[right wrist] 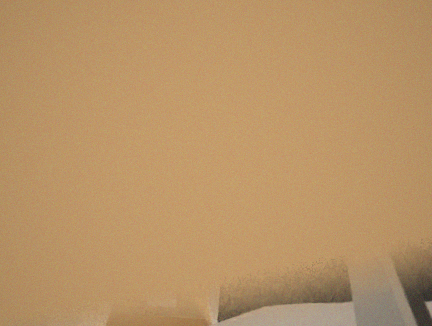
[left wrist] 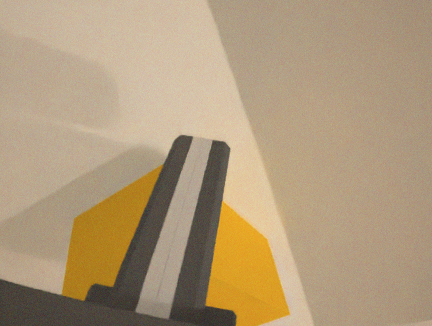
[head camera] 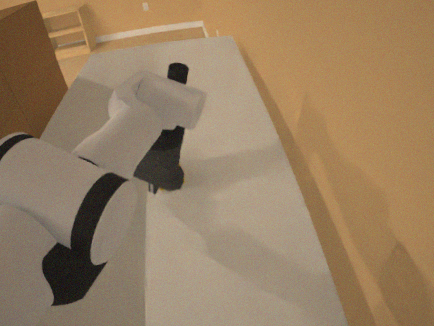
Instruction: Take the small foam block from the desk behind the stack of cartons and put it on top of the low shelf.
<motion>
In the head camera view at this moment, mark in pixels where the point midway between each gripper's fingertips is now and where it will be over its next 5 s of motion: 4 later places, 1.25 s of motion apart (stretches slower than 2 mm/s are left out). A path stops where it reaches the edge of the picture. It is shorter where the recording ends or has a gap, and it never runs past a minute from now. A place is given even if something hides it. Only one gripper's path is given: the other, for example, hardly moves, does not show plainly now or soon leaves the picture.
The left gripper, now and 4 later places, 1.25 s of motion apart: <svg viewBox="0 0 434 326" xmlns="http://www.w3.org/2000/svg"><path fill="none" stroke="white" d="M153 190L116 131L116 108L148 128L163 117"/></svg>
</motion>
